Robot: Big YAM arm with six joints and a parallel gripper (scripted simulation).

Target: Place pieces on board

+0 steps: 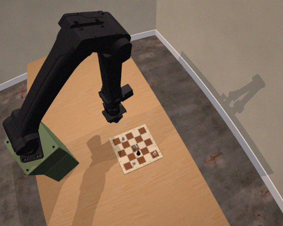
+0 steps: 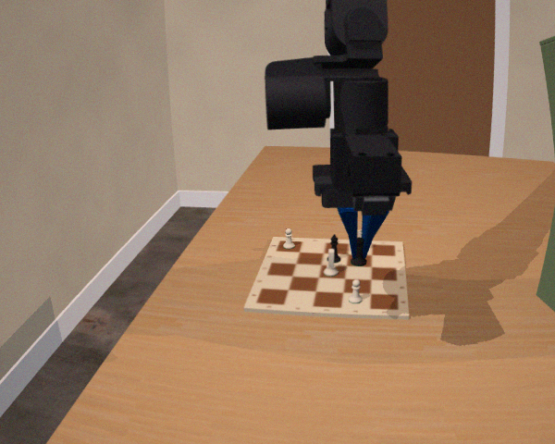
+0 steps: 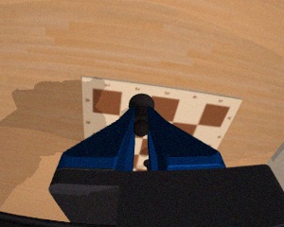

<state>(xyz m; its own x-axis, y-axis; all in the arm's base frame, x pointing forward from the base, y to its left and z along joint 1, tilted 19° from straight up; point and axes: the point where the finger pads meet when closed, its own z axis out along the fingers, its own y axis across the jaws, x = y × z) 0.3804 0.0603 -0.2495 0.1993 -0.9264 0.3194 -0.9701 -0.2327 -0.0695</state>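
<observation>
Right now the tall white piece is 130 mm to the right of my hand, 90 mm below it and 50 mm ahead of it. Also, from my hand: tall black piece (170 mm to the right, 90 mm below, 50 mm ahead); then black pawn (right at my hand); then chessboard (130 mm to the right, 110 mm below, 50 mm ahead).
</observation>
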